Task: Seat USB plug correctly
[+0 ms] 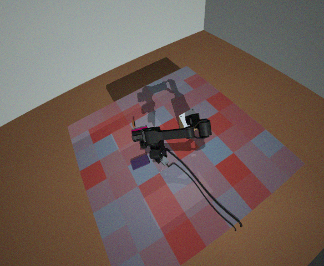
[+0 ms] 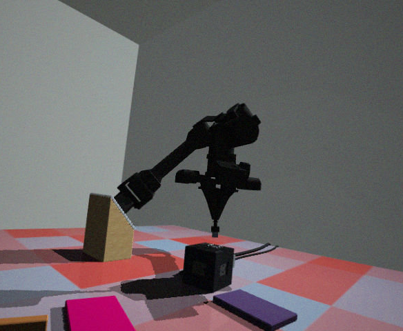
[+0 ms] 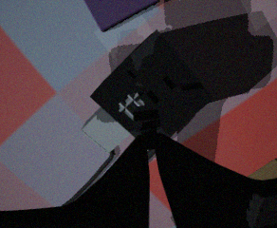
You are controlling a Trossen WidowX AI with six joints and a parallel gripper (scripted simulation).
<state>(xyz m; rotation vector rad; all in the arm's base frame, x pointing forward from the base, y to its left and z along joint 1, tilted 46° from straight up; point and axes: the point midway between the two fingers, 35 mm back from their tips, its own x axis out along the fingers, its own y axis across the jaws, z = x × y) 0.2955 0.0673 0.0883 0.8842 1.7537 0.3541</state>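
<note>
The USB plug is 2 cm below my gripper tip. Also, from my gripper tip: magenta block 6 cm ahead, 26 cm to the right, 13 cm below; then purple flat block 14 cm ahead, 3 cm to the right, 13 cm below; then silver-rimmed socket 1 cm to the left, 6 cm below.
</note>
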